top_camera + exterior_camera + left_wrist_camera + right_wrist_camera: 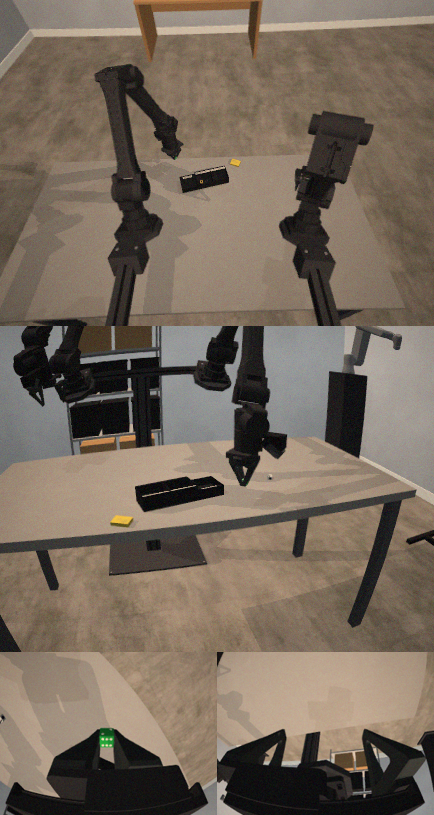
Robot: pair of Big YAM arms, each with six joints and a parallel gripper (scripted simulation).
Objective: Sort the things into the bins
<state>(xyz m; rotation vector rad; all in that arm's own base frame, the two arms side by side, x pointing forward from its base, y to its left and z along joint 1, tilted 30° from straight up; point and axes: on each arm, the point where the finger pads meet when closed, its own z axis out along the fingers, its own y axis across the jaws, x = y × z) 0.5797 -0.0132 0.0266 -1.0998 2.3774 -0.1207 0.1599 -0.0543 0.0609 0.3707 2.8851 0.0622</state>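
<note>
My left hand is 15 cm to the left of the small yellow ring, 11 cm past it and 7 cm above it. From my left hand the other things lie so: small white piece: 19 cm behind, 16 cm to the left, 7 cm below; small black piece: 18 cm to the right, 11 cm behind, 7 cm below; green cube: right at my left hand.
</note>
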